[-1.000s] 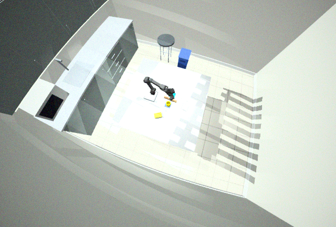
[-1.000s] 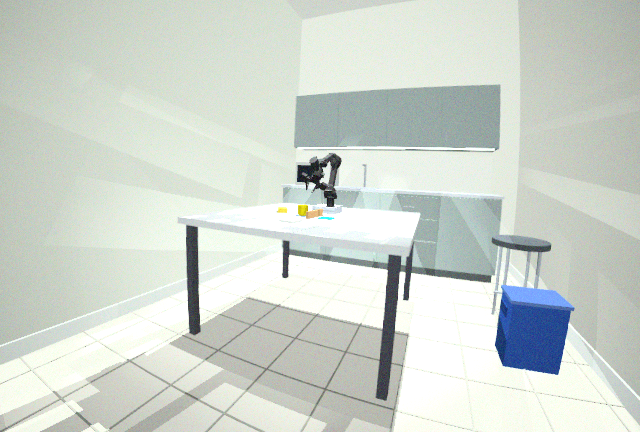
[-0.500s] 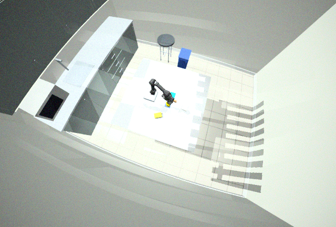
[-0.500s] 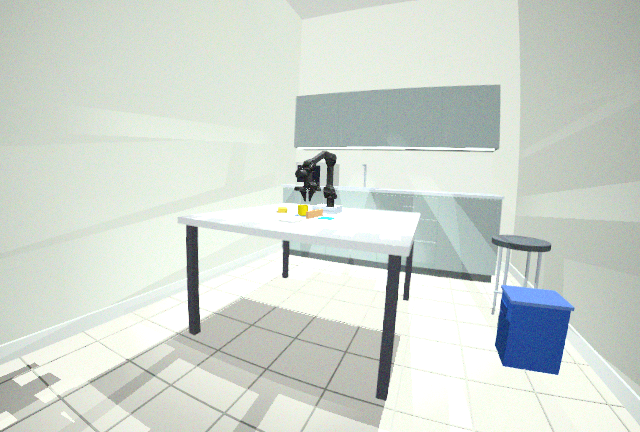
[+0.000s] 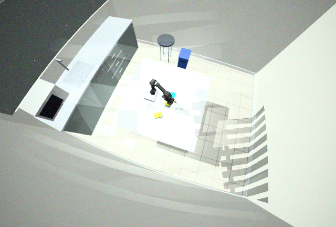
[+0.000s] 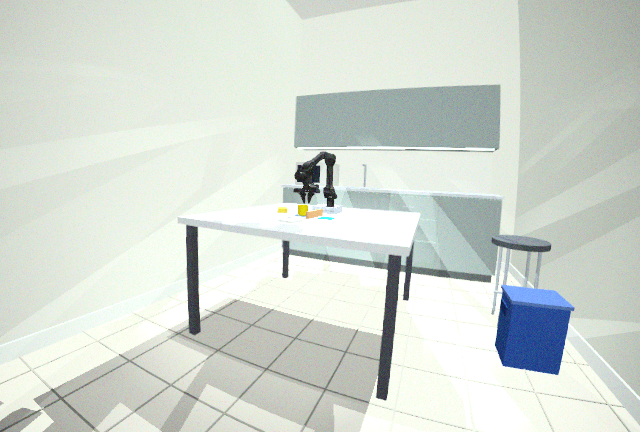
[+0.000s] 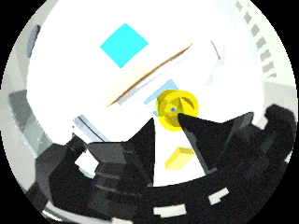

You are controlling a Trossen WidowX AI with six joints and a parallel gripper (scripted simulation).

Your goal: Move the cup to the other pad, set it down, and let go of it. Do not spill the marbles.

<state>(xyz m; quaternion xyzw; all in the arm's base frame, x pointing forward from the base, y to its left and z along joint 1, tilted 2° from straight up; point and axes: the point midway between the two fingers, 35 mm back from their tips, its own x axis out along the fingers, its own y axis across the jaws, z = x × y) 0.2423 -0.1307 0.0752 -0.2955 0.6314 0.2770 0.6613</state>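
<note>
My gripper tip is 5 cm above the yellow cup, 2 cm to the left of it and 1 cm short of it. The rest, counted from my gripper tip: light blue pad: 9 cm below, 2 cm to the right, 1 cm ahead; wooden block: 7 cm to the left, 7 cm below, 4 cm ahead.
</note>
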